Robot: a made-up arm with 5 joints.
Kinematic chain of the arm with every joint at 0, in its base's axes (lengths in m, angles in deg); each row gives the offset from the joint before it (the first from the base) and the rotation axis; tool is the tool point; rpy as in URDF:
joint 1: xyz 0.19 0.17 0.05 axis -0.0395 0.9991 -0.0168
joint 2: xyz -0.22 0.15 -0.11 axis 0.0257 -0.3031 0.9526
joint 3: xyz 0 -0.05 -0.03 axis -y
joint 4: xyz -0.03 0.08 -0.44 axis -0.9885 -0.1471 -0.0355
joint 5: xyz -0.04 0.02 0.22 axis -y
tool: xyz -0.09 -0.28 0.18 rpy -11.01 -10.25 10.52
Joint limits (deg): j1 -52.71..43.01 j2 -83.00..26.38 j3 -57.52..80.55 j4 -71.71..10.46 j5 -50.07..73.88
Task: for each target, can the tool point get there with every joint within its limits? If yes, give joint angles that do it. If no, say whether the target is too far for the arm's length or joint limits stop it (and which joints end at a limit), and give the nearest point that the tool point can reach.
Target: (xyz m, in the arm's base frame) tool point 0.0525 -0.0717 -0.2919
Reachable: yes | joints -9.08 -3.97 37.73 -26.43 -21.27
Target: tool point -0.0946 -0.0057 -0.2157
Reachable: yes | joints -4.98 -3.77 2.04 -15.16 -22.27
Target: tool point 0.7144 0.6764 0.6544
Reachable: no: joint limits stop it (at a limit: joint 1, joint 2, joint 4, joint 5) | nearest point 0.5549 0.1759 0.3707 | short by 0.597 m
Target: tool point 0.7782 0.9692 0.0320
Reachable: no: joint limits stop it (at a limit: joint 2, joint 3, joint 4, joint 5) | nearest point 0.7770 0.3465 0.0427 | short by 0.623 m
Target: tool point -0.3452 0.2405 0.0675
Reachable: yes | joints 23.06 -34.33 15.03 2.44 10.05
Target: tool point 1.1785 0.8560 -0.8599
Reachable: no: too far | nearest point 0.7172 0.2505 -0.4205 | short by 0.879 m
